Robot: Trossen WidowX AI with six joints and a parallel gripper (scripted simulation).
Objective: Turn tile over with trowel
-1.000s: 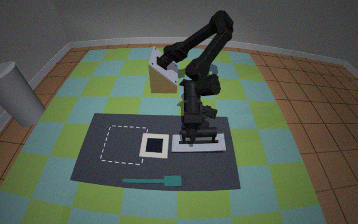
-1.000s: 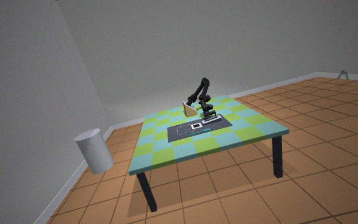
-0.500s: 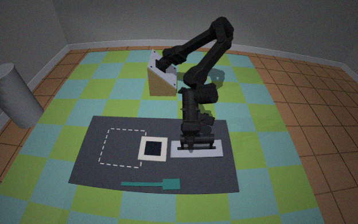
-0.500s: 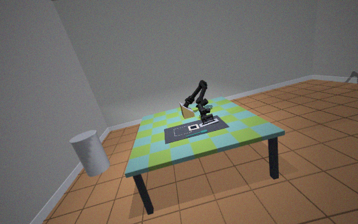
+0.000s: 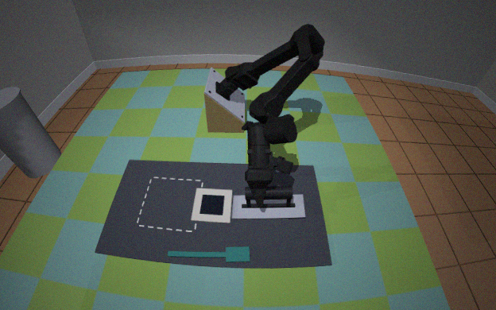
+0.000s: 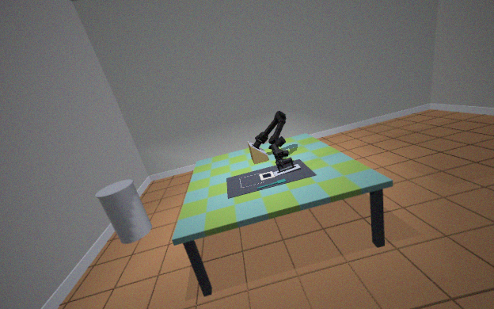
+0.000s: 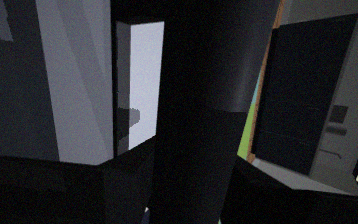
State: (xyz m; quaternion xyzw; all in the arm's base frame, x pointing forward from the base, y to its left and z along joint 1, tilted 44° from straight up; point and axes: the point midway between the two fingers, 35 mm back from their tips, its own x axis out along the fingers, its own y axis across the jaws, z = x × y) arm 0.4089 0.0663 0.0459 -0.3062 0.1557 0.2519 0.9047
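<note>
The tile is 130 mm to the right of my gripper tip, 50 mm below it and 40 mm behind it. The rest, counted from my gripper tip: dark mat (130 mm to the right, 80 mm below, 40 mm behind); dark grey trowel (30 mm behind, 10 mm below); teal flat tool (120 mm to the right, 100 mm ahead, 50 mm below).
</note>
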